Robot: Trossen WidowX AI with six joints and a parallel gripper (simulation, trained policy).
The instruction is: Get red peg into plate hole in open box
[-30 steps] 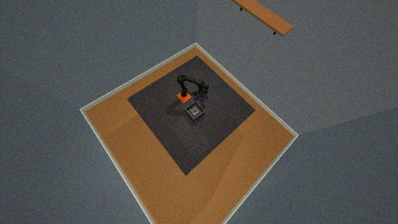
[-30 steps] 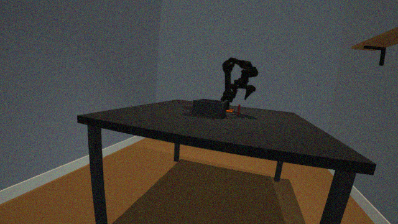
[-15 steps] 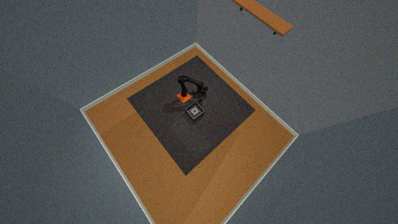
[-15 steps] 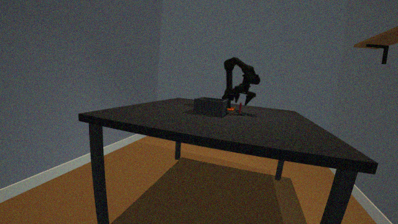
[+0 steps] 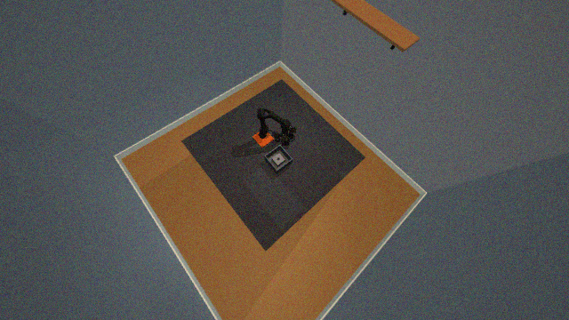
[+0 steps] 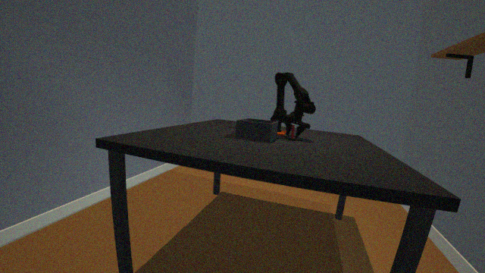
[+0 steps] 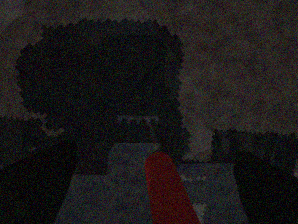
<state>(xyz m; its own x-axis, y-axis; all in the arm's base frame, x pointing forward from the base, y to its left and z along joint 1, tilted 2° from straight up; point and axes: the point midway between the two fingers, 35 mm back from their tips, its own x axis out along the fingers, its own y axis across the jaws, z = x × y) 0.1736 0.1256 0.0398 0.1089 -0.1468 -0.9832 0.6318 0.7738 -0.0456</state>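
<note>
Right now my gripper tip is 180 mm to the left of the light plate, 140 mm short of it and 30 mm below it. Also, from my gripper tip: red peg (30 mm above, 10 mm behind); grey box (180 mm to the right, 140 mm ahead, 10 mm above).
</note>
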